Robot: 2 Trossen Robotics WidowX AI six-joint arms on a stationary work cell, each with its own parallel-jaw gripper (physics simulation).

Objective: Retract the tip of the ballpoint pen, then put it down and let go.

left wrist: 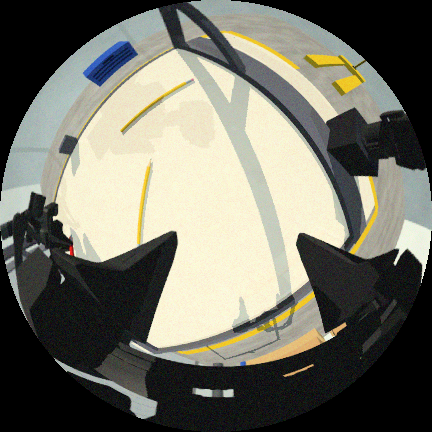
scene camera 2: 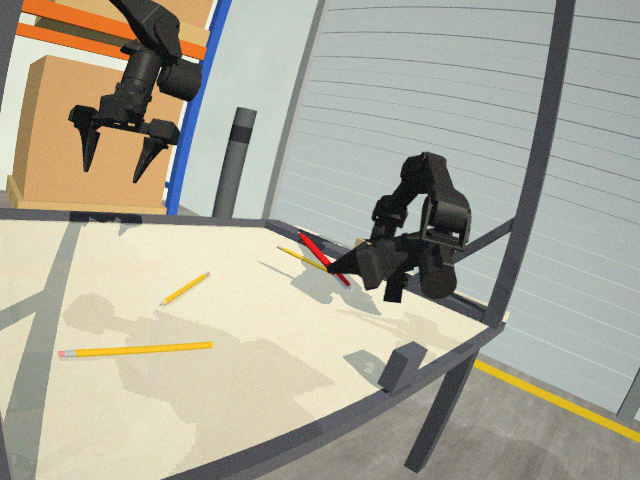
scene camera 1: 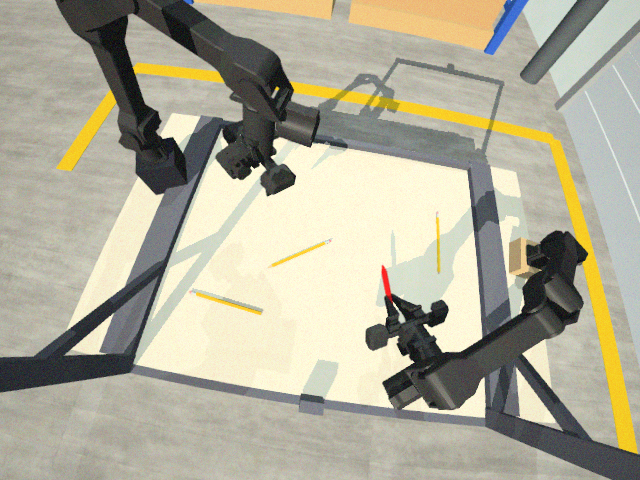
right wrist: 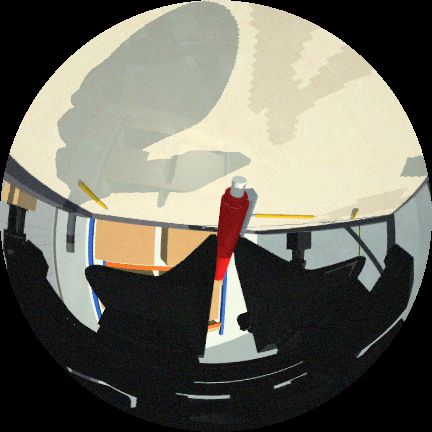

Labels:
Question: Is the left gripper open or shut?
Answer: Open.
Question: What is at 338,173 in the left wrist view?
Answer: A dark frame.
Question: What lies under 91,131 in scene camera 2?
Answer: The left gripper.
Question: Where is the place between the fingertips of the right gripper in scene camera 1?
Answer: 387,295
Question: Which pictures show the right gripper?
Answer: The left wrist view, scene camera 2, scene camera 1 and the right wrist view: all of them.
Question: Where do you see a red ballpoint pen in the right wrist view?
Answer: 237,202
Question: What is the left gripper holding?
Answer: Nothing.

